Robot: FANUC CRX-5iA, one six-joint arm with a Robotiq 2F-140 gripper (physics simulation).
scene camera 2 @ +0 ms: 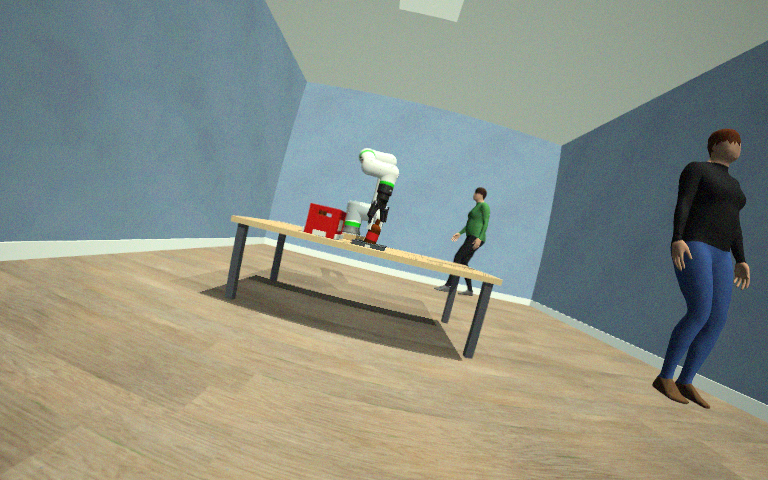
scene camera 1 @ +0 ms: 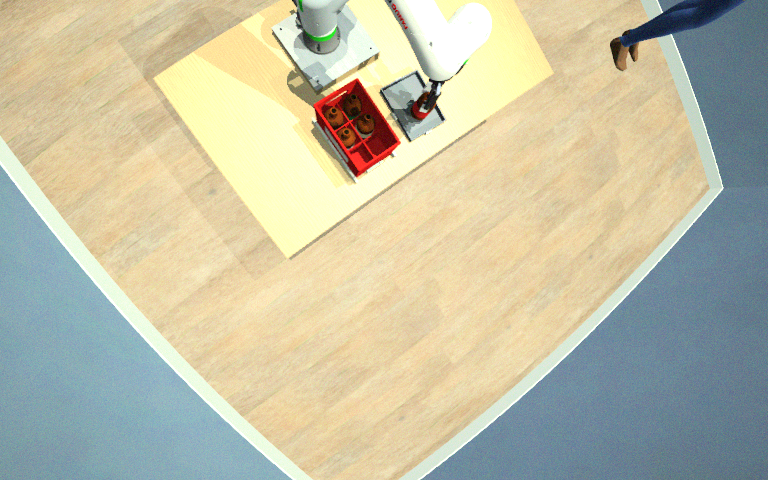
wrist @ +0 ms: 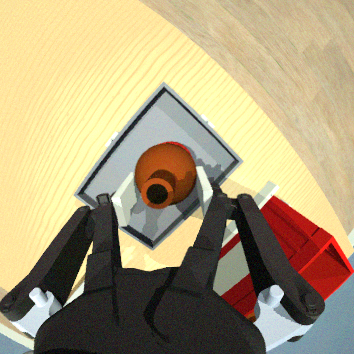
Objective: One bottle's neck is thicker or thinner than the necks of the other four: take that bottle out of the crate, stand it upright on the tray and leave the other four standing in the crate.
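Seen in the pictures: gripper, fingertip midpoint: (scene camera 2: 373, 231) (scene camera 1: 424, 102); arm's base, link origin: (scene camera 2: 350, 234) (scene camera 1: 321, 37).
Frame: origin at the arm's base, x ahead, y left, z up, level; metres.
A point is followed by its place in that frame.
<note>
My gripper (scene camera 1: 429, 104) @[z 0.059, x 0.445, y 0.187 m] (scene camera 2: 377, 218) @[z 0.059, x 0.445, y 0.187 m] (wrist: 166, 180) @[z 0.059, x 0.445, y 0.187 m] is shut on a brown bottle with a red label band (scene camera 1: 419, 110) (scene camera 2: 372, 235) @[z 0.032, x 0.490, y 0.192 m] (wrist: 172, 159) @[z 0.094, x 0.474, y 0.206 m]. The bottle is close to upright, leaning slightly in the scene camera 2 view, over the front part of the grey tray (scene camera 1: 402, 93) @[z -0.035, x 0.348, y 0.176 m] (scene camera 2: 357, 242) @[z -0.026, x 0.541, y 0.121 m] (wrist: 160, 110) @[z -0.035, x 0.511, y 0.252 m]. Whether its base touches the tray floor cannot be told. The other brown bottles (scene camera 1: 334, 116) @[z 0.103, x 0.328, y -0.161 m] (scene camera 1: 352, 105) @[z 0.087, x 0.323, y -0.078 m] (scene camera 1: 365, 123) @[z 0.088, x 0.404, y -0.075 m] (scene camera 1: 346, 136) @[z 0.121, x 0.415, y -0.169 m] stand in the red crate (scene camera 1: 379, 160) @[z 0.020, x 0.540, y -0.090 m] (scene camera 2: 323, 223) @[z 0.035, x 0.539, y -0.099 m] (wrist: 320, 275) @[z 0.093, x 0.487, y -0.196 m]. The crate's two front compartments are empty. Neck differences are too small to tell.
The crate stands beside the tray on the wooden table (scene camera 1: 237, 152) @[z -0.040, x 0.194, y -0.537 m] (scene camera 2: 430, 261) @[z -0.040, x 0.437, y 0.568 m] (wrist: 60, 100) @[z -0.040, x 0.416, y 0.407 m]. The robot's base plate (scene camera 1: 356, 50) @[z 0.009, x 0.118, y 0.087 m] is behind both. Two people stand away from the table, one in green (scene camera 2: 476, 220) and one in black (scene camera 2: 710, 198).
</note>
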